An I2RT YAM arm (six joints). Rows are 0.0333 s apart.
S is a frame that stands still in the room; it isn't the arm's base.
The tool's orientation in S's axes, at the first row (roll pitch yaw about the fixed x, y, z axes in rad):
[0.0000 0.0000 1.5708]
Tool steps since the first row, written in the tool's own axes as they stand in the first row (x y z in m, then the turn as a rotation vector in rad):
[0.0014 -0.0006 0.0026 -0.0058 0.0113 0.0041]
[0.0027 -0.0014 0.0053 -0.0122 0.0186 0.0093]
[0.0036 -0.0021 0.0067 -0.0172 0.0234 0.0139]
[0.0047 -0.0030 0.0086 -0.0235 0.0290 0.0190]
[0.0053 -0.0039 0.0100 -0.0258 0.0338 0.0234]
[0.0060 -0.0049 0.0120 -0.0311 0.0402 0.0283]
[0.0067 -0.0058 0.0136 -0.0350 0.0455 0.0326]
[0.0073 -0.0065 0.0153 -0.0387 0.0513 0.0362]
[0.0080 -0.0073 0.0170 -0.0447 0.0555 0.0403]
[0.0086 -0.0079 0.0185 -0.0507 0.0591 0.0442]
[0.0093 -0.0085 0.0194 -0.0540 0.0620 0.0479]
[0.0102 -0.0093 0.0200 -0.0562 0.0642 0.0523]
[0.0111 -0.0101 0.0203 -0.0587 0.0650 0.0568]
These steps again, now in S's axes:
[0.0006 0.0014 0.0026 -0.0113 -0.0058 0.0041]
[0.0014 0.0027 0.0053 -0.0186 -0.0122 0.0093]
[0.0021 0.0036 0.0067 -0.0234 -0.0172 0.0139]
[0.0030 0.0047 0.0086 -0.0290 -0.0235 0.0190]
[0.0039 0.0053 0.0100 -0.0338 -0.0258 0.0234]
[0.0049 0.0060 0.0120 -0.0402 -0.0311 0.0283]
[0.0058 0.0067 0.0136 -0.0455 -0.0350 0.0326]
[0.0065 0.0073 0.0153 -0.0513 -0.0387 0.0362]
[0.0073 0.0080 0.0170 -0.0555 -0.0447 0.0403]
[0.0079 0.0086 0.0185 -0.0591 -0.0507 0.0442]
[0.0085 0.0093 0.0194 -0.0620 -0.0540 0.0479]
[0.0093 0.0102 0.0200 -0.0642 -0.0562 0.0523]
[0.0101 0.0111 0.0203 -0.0650 -0.0587 0.0568]

